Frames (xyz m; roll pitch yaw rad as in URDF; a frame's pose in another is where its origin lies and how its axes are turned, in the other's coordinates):
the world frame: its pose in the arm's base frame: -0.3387 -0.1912 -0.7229 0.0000 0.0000 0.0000
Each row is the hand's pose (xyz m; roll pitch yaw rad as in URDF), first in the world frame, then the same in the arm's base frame.
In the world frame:
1: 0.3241 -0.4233 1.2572 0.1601 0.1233 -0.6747
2: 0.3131 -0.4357 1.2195 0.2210 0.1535 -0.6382
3: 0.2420 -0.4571 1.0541 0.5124 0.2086 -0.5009
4: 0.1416 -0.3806 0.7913 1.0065 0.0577 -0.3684
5: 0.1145 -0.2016 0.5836 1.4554 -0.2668 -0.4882
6: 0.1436 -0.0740 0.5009 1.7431 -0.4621 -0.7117
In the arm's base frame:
1: -0.0146 -0.6145 0.5343 0.1601 0.1233 -0.6747
2: -0.0256 -0.6269 0.4966 0.2210 0.1535 -0.6382
3: -0.0967 -0.6483 0.3312 0.5124 0.2086 -0.5009
4: -0.1971 -0.5718 0.0684 1.0065 0.0577 -0.3684
5: -0.2242 -0.3928 -0.1393 1.4554 -0.2668 -0.4882
6: -0.1951 -0.2652 -0.2220 1.7431 -0.4621 -0.7117

